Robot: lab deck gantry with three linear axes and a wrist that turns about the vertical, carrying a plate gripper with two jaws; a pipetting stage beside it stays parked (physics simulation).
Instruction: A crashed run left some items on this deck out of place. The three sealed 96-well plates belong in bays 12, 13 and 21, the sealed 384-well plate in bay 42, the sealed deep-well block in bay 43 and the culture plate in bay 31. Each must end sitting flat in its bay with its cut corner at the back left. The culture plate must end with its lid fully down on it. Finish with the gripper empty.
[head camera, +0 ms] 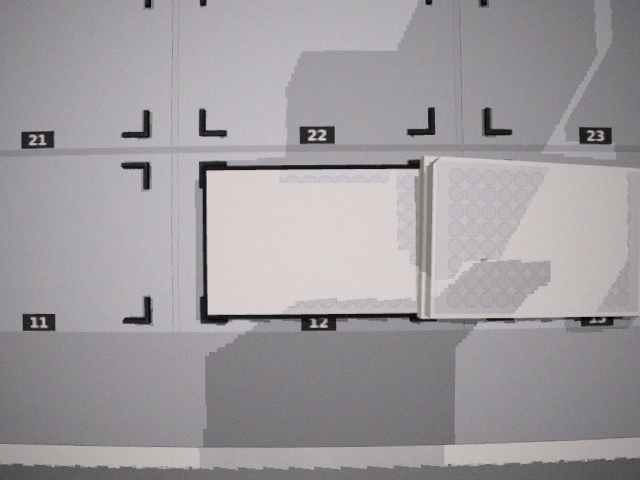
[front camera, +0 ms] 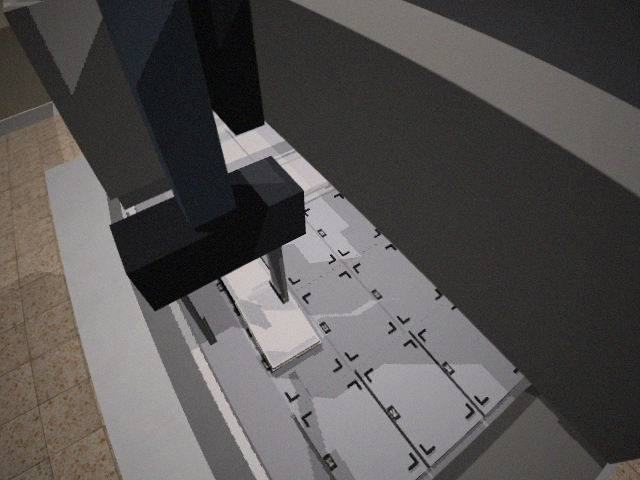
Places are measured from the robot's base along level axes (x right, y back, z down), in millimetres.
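Pixels of known places: gripper, fingertip midpoint: (front camera: 244,312).
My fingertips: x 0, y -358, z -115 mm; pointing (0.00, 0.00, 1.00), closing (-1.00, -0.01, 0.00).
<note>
Behind a point stands the place of what it marks.
One sealed 96-well plate (front camera: 245,276) {z -14, x -41, y -243 mm} (head camera: 310,237) {z -14, x -45, y -224 mm} lies in bay 12, partly hidden by the gripper body in the front view. Another sealed 96-well plate (front camera: 289,335) {z -18, x -47, y -378 mm} (head camera: 573,217) {z -20, x -55, y -365 mm} lies over bay 13. Its left end reaches over bay 12, overlaps the right end of the first plate and is raised, so it is tilted. Its right end is cut off in the head view. Neither plate's cut corner can be made out. My gripper (front camera: 248,320) {z -115, x 1, y -358 mm} is open and empty above these plates, its jaws spread front to back. The third 96-well plate, 384-well plate, deep-well block and culture plate do not show.
Bay labels 11 (head camera: 38,322) {z 0, x 3, y -64 mm}, 21 (head camera: 37,140) {z 0, x -104, y -64 mm}, 22 (head camera: 316,135) {z 0, x -104, y -228 mm} and 23 (head camera: 595,135) {z 0, x -104, y -392 mm} show beside the plates, with black corner marks. A dark post (front camera: 237,77) hangs behind the gripper. A large dark panel (front camera: 439,180) crosses the right of the front view.
</note>
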